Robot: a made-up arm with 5 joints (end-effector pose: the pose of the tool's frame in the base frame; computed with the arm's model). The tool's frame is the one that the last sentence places. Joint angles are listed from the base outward.
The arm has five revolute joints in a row. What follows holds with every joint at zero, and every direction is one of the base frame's. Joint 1 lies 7 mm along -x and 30 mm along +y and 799 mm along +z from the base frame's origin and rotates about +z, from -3.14 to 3.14 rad. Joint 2 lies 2 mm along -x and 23 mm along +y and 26 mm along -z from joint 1 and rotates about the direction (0, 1, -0.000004), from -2 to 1.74 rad. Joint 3 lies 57 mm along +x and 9 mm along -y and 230 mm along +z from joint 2 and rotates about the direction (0, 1, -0.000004), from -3.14 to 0.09 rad. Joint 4 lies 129 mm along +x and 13 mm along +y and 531 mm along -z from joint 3 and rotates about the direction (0, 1, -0.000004), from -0.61 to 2.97 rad. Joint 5 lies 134 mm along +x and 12 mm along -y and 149 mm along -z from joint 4 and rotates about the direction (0, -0.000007, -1), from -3.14 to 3.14 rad. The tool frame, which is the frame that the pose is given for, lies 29 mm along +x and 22 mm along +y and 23 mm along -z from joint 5; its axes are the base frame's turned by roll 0, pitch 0 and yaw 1.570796 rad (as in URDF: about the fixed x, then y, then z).
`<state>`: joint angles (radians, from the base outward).
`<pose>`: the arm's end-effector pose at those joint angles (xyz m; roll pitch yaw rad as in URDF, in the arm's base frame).
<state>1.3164 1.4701 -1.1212 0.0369 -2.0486</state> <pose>0.0140 0.2325 -0.0011 -0.1846 -0.3407 -1.3155</pose>
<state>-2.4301 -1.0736 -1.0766 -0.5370 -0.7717</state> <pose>-0.0850 -0.1046 1.5472 -2.8048 0.3111 -1.5777</pose>
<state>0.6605 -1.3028 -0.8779 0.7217 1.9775</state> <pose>0.2736 0.2222 1.4214 1.2943 -1.1498 -0.6569</pose>
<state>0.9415 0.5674 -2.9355 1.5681 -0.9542</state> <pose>0.3424 0.5973 1.3818 -0.5370 0.6252 -2.9941</pose>
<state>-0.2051 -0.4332 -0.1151 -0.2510 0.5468</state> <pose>0.5666 -0.0702 0.6219 -0.7207 -0.3820 0.9643</pose>
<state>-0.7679 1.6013 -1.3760 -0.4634 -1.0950</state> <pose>0.3146 -0.2099 0.0256 -0.1107 0.2112 1.8861</pose>
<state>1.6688 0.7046 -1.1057 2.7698 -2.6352</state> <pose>-0.0487 0.3537 0.5276 -2.4354 -0.3455 0.4760</pose>
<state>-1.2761 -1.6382 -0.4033 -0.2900 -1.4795</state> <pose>0.1022 -0.1719 1.3719 -3.0461 0.8057 -1.1441</pose>
